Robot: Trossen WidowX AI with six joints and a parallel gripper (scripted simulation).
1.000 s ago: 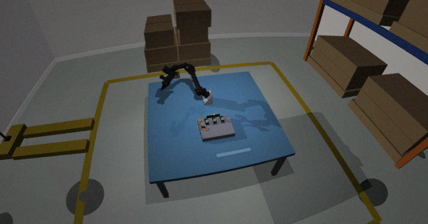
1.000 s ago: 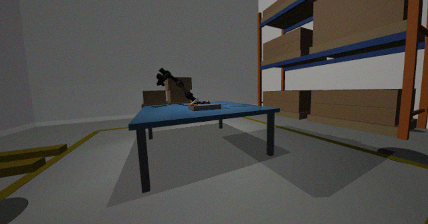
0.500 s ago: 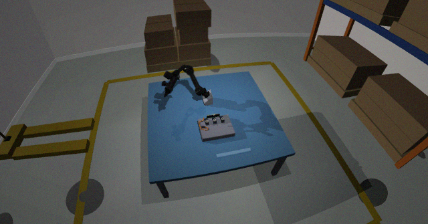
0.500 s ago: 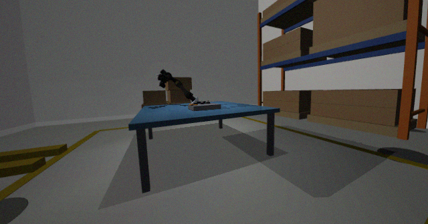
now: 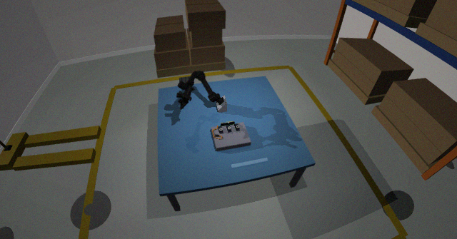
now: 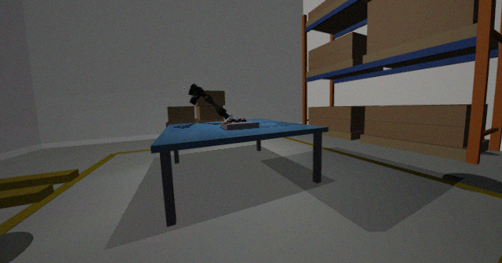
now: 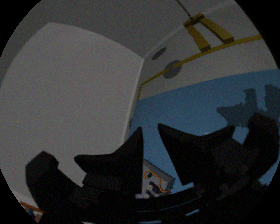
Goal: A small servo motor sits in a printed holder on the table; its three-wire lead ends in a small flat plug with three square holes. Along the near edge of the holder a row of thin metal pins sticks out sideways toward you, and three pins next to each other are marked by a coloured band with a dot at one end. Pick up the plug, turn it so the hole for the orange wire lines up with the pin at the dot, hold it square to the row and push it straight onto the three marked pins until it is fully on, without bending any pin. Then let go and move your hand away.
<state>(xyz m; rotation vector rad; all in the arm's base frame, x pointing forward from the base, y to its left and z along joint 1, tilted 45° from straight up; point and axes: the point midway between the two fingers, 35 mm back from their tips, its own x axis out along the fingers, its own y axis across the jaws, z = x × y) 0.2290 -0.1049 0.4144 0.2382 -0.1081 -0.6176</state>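
Right now the servo is 80 mm ahead of my gripper tip, 390 mm to the left of it and 230 mm below it. The rest, counted from my gripper tip: grey printed holder (190 mm ahead, 390 mm to the left, 250 mm below).
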